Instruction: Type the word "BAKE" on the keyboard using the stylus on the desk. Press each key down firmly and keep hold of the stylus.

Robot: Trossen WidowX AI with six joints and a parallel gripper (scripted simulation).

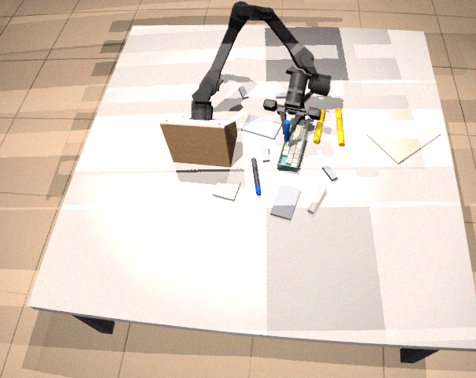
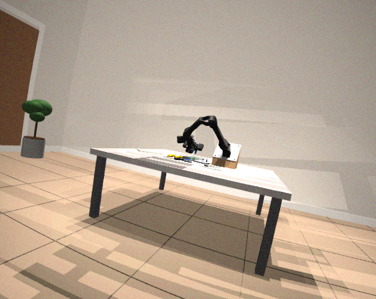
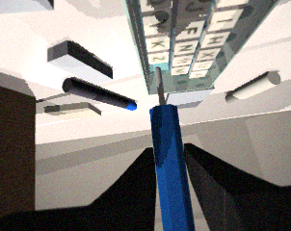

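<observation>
The grey block is 70 mm behind my gripper tip, 20 mm to the right of it and 80 mm below it. From my gripper tip the other things lie so: cream pad: 180 mm behind, 170 mm to the right, 80 mm below; blue stylus: 10 mm below; white cylinder: 110 mm ahead, 190 mm to the right, 80 mm below.
</observation>
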